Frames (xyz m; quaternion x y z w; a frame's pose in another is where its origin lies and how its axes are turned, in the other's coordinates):
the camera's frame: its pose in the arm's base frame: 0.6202 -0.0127 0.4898 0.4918 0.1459 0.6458 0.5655
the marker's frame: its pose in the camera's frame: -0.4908 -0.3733 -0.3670 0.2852 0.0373 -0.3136 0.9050
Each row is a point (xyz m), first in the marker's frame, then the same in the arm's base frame.
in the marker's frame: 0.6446 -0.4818 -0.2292
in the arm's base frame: 0.3620 0.4242 -0.7498
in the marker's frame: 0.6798 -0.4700 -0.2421
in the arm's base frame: 0.3584 0.4626 -0.7426
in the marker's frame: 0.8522 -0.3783 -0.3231
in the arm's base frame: 0.3264 0.6595 -0.6727
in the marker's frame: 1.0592 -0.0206 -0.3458
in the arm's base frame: 0.3829 0.9107 -0.3486
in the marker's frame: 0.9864 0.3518 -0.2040
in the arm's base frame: 0.5382 0.8559 0.0215
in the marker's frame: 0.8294 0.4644 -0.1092
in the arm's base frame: 0.6056 0.6971 0.1502
